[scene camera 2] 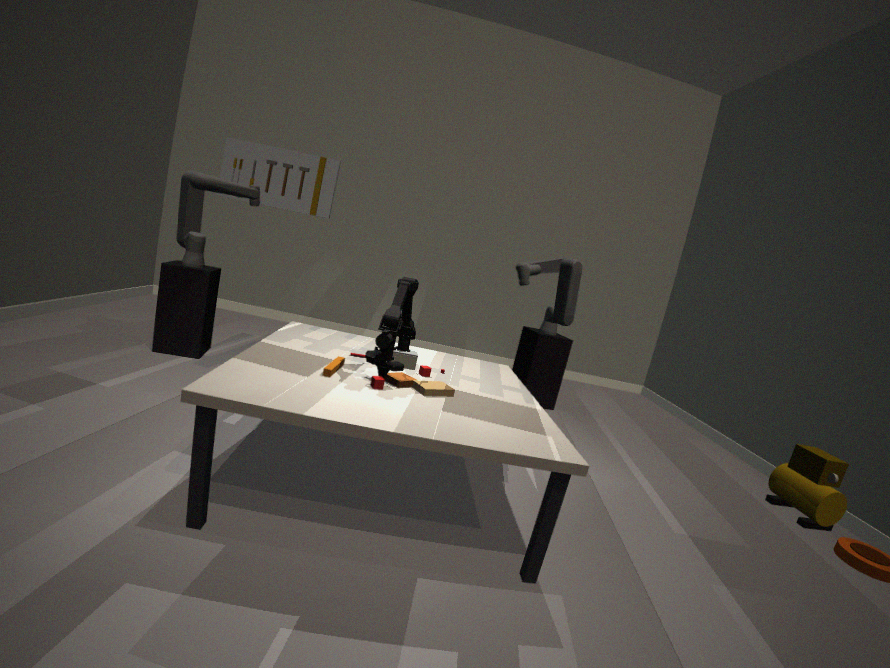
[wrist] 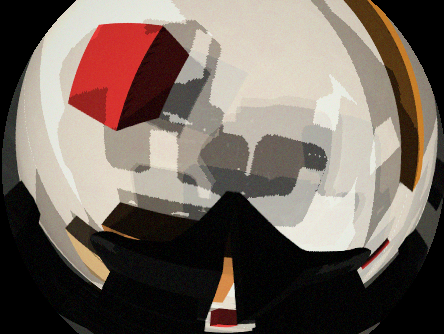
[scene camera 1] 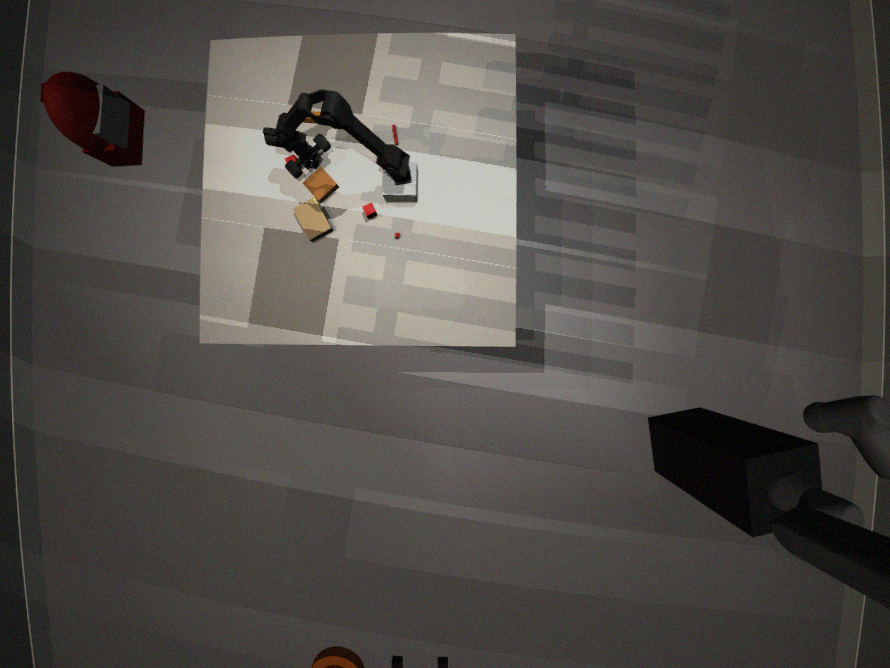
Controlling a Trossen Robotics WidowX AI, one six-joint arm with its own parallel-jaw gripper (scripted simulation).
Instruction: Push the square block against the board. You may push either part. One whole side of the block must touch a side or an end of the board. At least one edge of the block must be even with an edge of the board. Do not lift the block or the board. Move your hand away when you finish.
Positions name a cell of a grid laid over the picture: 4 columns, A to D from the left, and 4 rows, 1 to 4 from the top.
Scene:
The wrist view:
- my gripper: C3
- tan board: A3
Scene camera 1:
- my gripper: B1
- tan board: B2
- orange square block: B2

